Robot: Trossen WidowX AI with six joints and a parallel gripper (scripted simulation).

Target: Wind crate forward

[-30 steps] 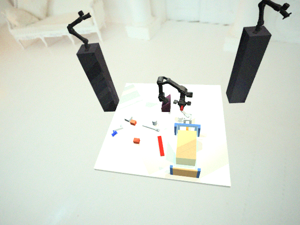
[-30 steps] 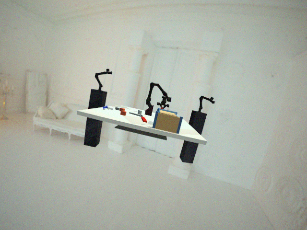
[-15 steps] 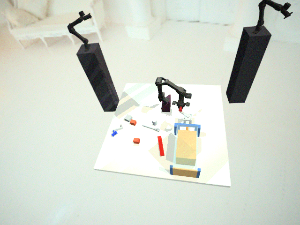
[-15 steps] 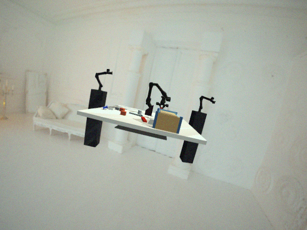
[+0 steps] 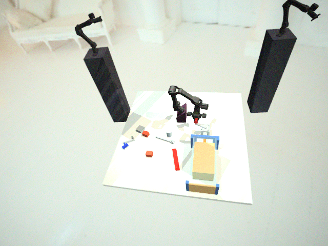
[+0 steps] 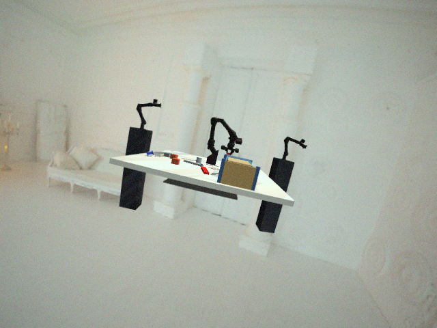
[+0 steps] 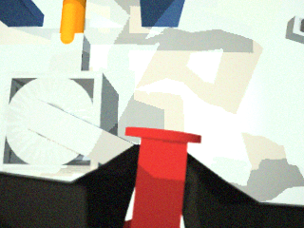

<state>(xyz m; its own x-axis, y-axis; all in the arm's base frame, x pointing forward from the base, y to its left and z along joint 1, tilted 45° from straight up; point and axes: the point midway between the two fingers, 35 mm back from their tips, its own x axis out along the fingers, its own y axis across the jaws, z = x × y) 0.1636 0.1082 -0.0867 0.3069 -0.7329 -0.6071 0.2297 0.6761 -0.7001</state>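
Now: gripper tip 4 cm to the right of the red-knobbed winch handle and 3 cm above it. From my gripper tip the other things lie so: red grip (2 cm behind); then hand winch (2 cm ahead, 8 cm to the left, 10 cm below); then blue steel frame (19 cm ahead, 7 cm to the left, 2 cm below).
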